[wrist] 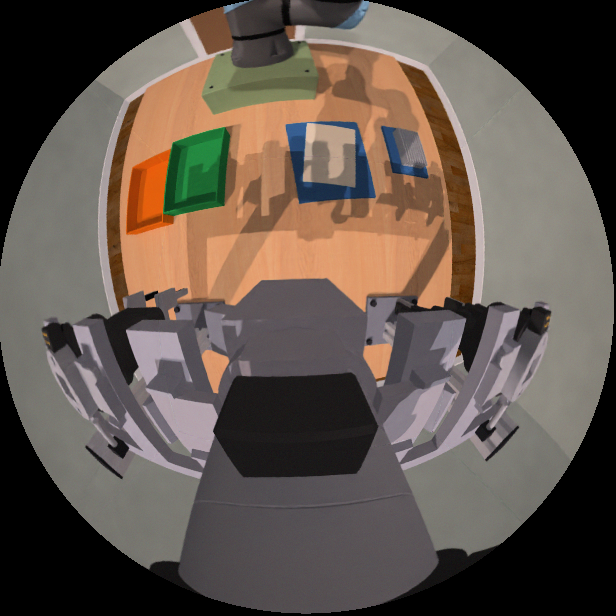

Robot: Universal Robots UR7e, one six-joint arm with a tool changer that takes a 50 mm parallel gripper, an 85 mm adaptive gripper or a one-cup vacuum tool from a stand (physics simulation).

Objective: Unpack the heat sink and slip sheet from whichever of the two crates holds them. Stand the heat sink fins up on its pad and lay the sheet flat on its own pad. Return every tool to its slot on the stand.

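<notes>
The beige slip sheet (328,154) lies flat on the large blue pad (332,163) at the far middle of the wooden table. The grey heat sink (410,147) stands on the small blue pad (405,152) to its right, ribbed face up. The green crate (197,171) and the orange crate (146,192) sit at the far left, and both look empty. My adaptive gripper (301,448) fills the lower part of the wrist view. Its fingers are spread wide to both sides and hold nothing. It is high above the near edge of the table.
The arm's base (261,34) stands on a green mount (261,80) at the far edge. Grey bracket parts (390,313) show just behind the gripper on both sides; I cannot tell what they belong to. Grey floor surrounds the table.
</notes>
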